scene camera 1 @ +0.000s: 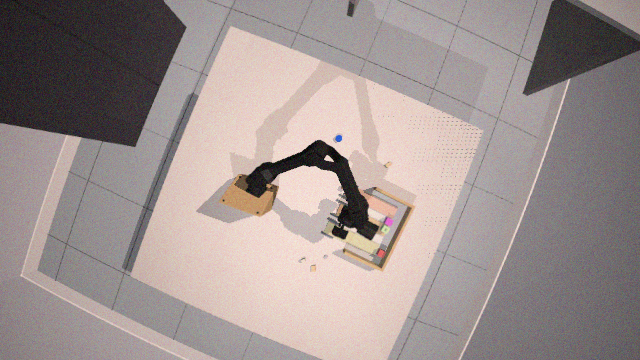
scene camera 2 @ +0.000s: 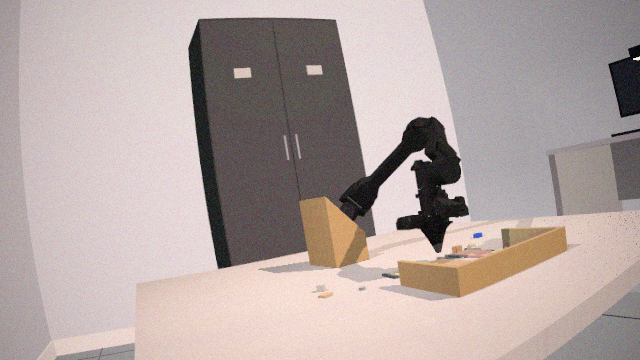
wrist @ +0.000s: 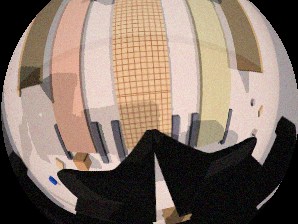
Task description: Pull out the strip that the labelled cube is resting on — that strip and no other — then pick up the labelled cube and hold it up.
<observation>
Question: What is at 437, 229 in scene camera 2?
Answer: The gripper.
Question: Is the gripper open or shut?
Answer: Shut.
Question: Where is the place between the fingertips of the gripper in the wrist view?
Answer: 151, 134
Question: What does the gripper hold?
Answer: Nothing.
</observation>
